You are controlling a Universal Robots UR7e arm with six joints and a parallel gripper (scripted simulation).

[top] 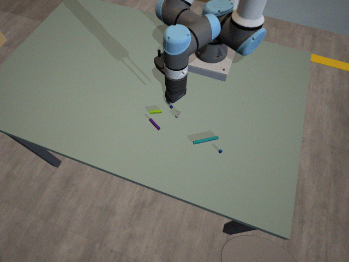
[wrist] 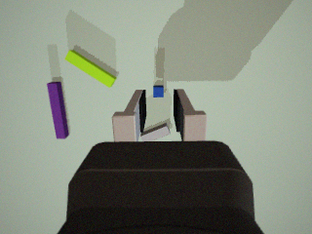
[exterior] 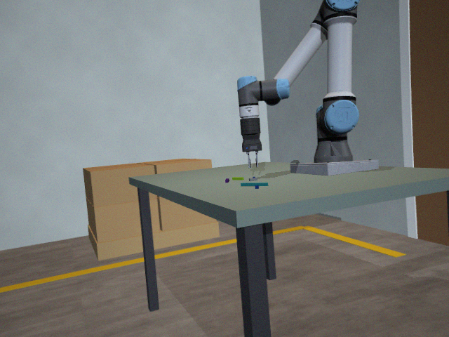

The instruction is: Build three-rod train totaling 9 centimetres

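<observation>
My hand is 20 mm short of the grey rod, 40 mm to the right of it and 60 mm above it. Round my hand: lime rod (50 mm ahead, 50 mm to the right, 60 mm below); then purple rod (110 mm ahead, 30 mm to the right, 60 mm below); then turquoise rod (80 mm ahead, 190 mm to the left, 60 mm below).
</observation>
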